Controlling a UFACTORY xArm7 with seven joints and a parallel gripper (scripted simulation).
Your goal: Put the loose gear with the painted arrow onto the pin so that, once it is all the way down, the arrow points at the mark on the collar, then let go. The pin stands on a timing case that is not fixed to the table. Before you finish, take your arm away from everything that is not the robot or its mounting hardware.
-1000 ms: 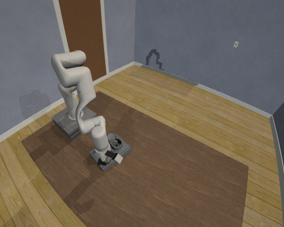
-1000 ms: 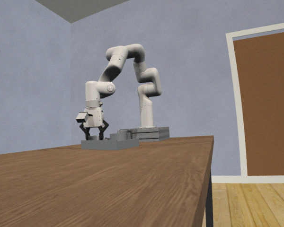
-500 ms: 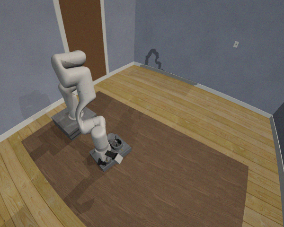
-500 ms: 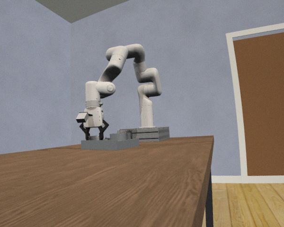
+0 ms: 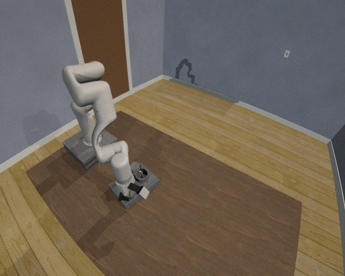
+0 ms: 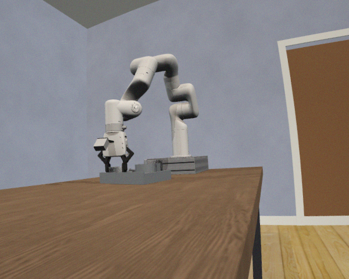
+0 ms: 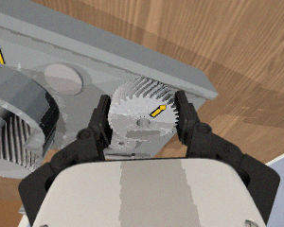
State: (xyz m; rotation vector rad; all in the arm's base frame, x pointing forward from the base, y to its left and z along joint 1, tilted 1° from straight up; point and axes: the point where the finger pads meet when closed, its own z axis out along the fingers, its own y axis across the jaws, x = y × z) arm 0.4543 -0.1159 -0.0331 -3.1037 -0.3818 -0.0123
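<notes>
Right now the short peg is 11 cm behind my hand, 1 cm to the left of it and 1 cm below it. The rest, counted from my hand: gear: right at my hand.
</notes>
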